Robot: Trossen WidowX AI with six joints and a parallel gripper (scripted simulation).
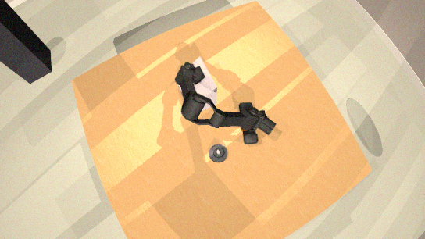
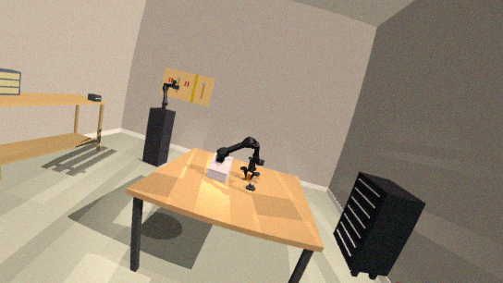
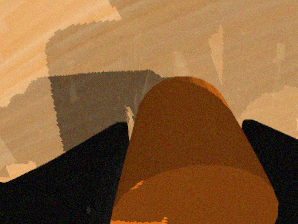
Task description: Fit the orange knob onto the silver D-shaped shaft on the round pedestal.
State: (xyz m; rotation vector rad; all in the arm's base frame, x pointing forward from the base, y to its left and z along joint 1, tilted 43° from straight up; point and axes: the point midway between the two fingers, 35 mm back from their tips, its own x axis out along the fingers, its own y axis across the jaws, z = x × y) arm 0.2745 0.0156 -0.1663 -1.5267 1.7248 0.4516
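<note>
Now: gripper tip 3 cm below the orange knob. Also, from my gripper tip: dark round pedestal: 17 cm to the right, 6 cm ahead, 2 cm above.
</note>
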